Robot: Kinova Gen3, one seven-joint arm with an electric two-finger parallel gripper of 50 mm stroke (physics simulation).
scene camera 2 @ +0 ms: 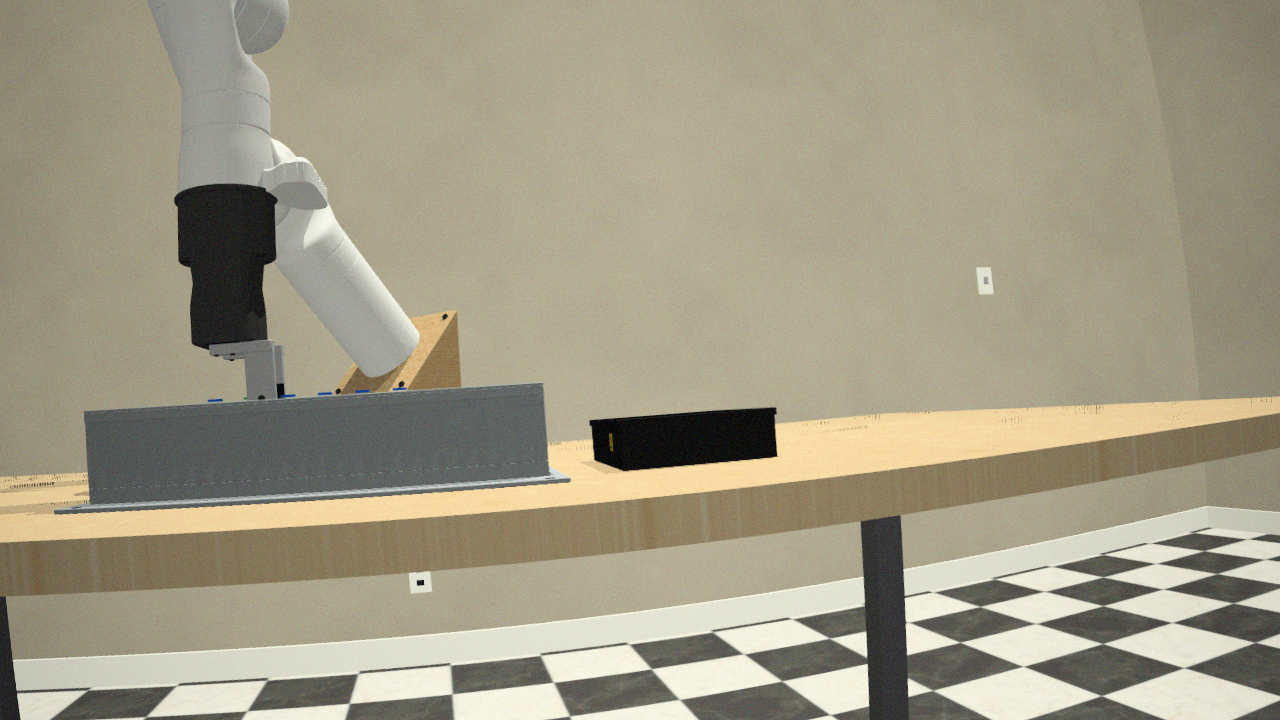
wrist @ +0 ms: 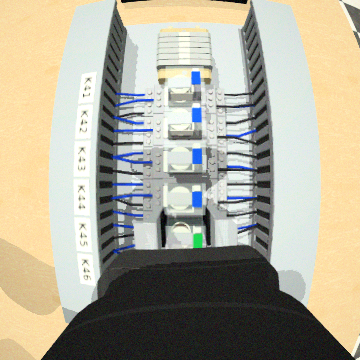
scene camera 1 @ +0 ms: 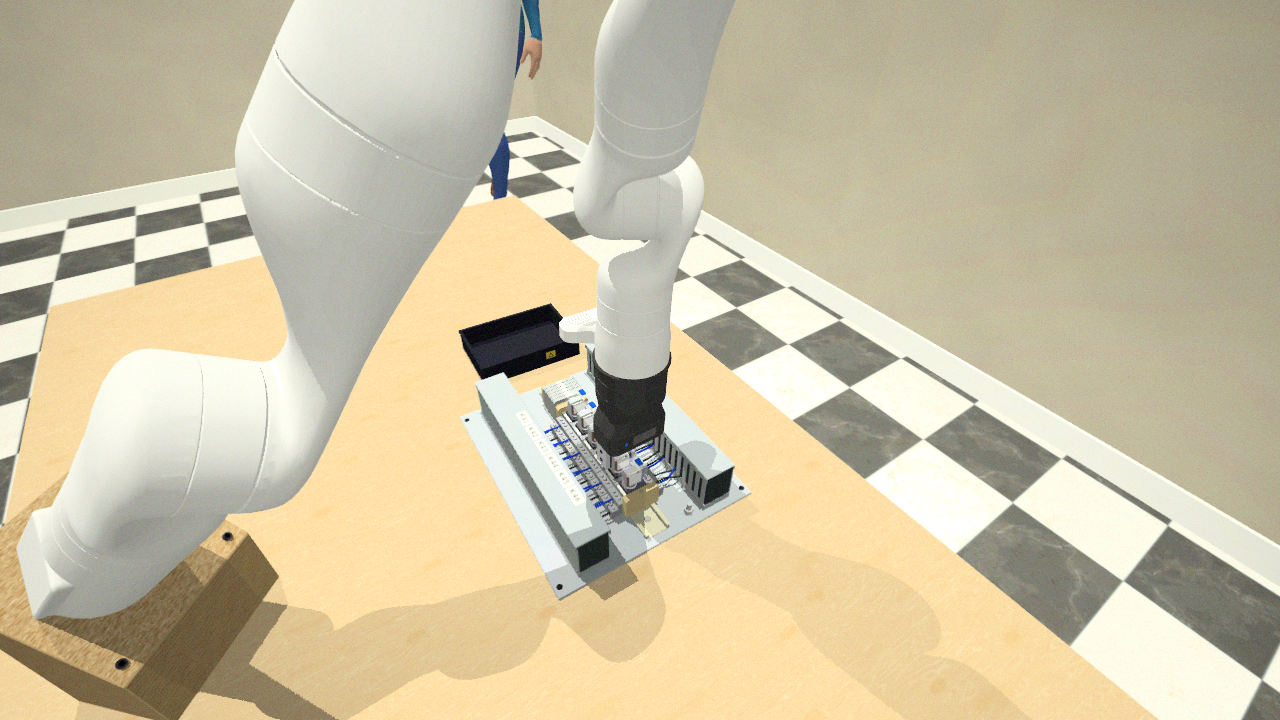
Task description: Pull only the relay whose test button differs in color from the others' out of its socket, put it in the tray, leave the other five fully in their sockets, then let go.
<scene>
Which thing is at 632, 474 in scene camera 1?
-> A relay.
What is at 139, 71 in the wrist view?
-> A base plate.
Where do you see a relay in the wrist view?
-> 183, 119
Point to a relay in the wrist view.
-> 182, 82
</scene>
